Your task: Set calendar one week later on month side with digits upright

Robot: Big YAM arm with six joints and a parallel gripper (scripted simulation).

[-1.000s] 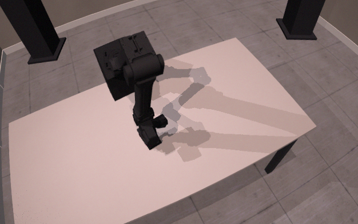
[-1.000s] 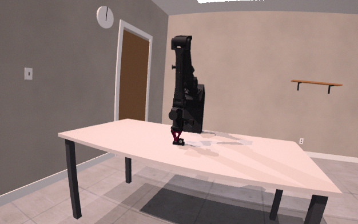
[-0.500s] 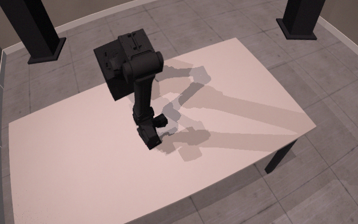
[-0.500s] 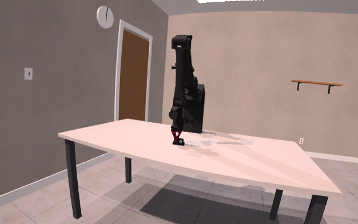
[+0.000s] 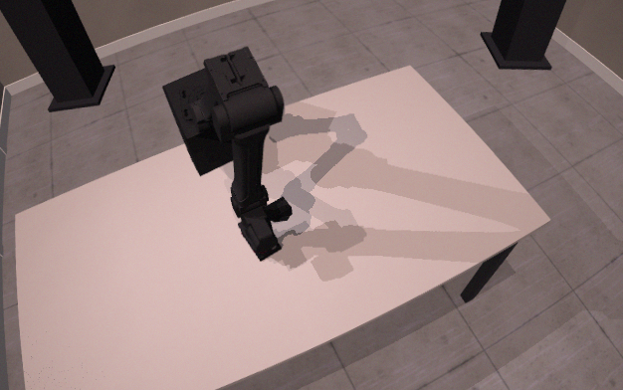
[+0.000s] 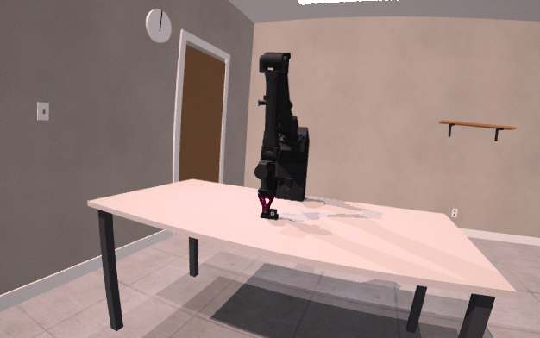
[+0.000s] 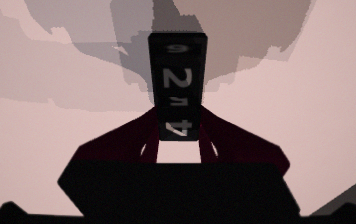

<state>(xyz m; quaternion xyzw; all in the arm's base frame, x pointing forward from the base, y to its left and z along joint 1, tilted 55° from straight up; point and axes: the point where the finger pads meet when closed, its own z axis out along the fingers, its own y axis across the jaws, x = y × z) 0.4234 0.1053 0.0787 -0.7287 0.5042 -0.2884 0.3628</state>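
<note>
My hand is 10 mm past the black tray, 10 mm to the right of it and 30 mm above it. The rest, counted from my hand: black calendar block (right at my hand).
</note>
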